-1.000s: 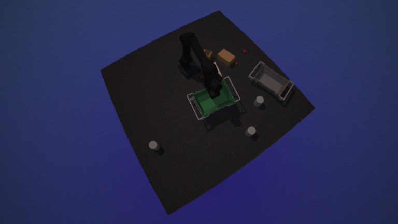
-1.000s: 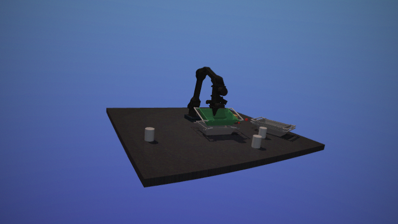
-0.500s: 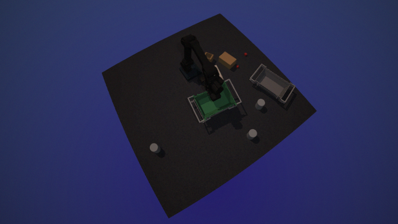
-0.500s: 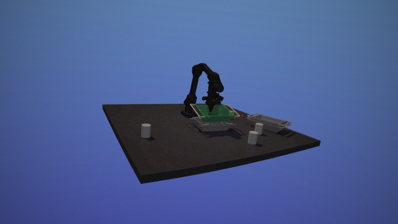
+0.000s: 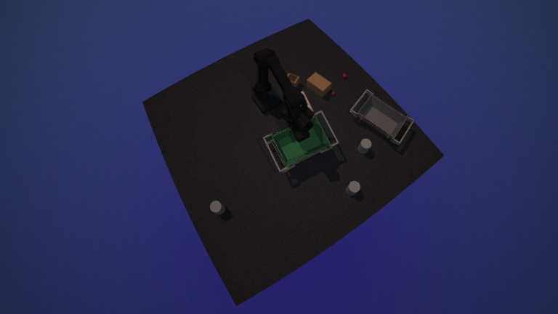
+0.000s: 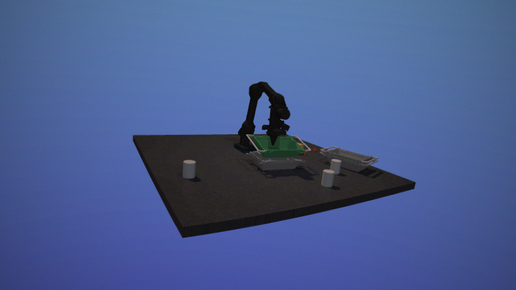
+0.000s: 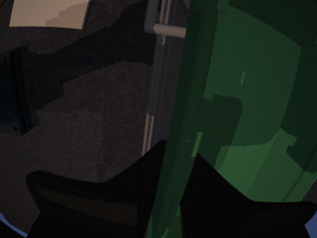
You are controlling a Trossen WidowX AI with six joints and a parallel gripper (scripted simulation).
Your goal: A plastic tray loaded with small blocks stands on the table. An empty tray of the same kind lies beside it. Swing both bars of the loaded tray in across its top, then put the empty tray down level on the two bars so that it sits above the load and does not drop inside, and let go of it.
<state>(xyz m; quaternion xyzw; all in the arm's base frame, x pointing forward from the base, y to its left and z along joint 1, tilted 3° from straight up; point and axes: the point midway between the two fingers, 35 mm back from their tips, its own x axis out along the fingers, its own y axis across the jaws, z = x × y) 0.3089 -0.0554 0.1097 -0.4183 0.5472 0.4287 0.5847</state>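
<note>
The green tray lies 70 mm ahead of my gripper tip, 20 mm to the right of it and 20 mm above it. Round my gripper tip: beige sheet: 140 mm behind, 180 mm to the left, 100 mm below.
</note>
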